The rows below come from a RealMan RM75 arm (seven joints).
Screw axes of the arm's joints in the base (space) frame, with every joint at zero. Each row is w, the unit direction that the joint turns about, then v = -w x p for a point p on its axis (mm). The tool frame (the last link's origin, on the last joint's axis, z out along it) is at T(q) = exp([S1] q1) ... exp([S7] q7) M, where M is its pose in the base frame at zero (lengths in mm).
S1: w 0 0 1 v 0.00 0.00 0.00
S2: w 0 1 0 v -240.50 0.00 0.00
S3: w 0 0 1 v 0.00 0.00 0.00
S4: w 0 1 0 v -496.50 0.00 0.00
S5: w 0 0 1 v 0.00 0.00 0.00
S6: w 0 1 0 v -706.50 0.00 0.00
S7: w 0 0 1 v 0.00 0.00 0.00
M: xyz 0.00 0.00 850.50 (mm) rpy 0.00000 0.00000 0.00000 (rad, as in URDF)
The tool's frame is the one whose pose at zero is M.
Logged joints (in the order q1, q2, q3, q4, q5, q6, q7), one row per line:
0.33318, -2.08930, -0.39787, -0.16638, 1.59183, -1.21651, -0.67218
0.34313, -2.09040, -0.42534, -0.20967, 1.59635, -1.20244, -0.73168
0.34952, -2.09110, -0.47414, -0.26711, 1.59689, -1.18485, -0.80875
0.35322, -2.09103, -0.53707, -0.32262, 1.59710, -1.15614, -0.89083
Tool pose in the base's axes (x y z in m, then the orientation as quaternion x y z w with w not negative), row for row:
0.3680, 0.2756, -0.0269, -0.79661, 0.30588, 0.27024, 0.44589
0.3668, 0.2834, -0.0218, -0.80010, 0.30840, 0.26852, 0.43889
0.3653, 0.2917, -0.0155, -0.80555, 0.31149, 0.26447, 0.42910
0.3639, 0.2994, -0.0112, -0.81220, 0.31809, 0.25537, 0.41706
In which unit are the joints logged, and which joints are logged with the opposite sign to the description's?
The joints are logged in radians. Opposite sign: q2, q5, q7.
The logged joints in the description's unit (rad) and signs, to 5 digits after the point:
0.33318, 2.08930, -0.39787, -0.16638, -1.59183, -1.21651, 0.67218
0.34313, 2.09040, -0.42534, -0.20967, -1.59635, -1.20244, 0.73168
0.34952, 2.09110, -0.47414, -0.26711, -1.59689, -1.18485, 0.80875
0.35322, 2.09103, -0.53707, -0.32262, -1.59710, -1.15614, 0.89083

